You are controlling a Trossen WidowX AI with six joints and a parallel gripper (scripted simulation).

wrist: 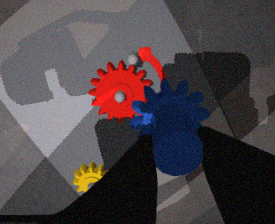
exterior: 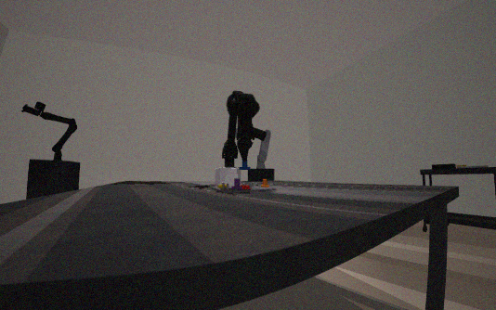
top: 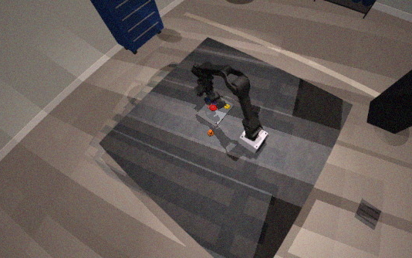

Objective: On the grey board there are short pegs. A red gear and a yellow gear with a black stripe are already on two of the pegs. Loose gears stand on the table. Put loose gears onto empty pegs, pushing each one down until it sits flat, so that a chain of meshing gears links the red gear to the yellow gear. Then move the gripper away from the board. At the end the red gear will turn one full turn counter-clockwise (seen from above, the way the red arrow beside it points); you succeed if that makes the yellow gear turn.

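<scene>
Right now my gripper tip is 1 cm past the purple gear, 3 cm to the left of it and 9 cm above it. Also, from my gripper tip: red gear 3 cm behind, 1 cm to the left, 9 cm below; then blue gear 1 cm below; then red arrow 1 cm to the left, 10 cm below.
</scene>
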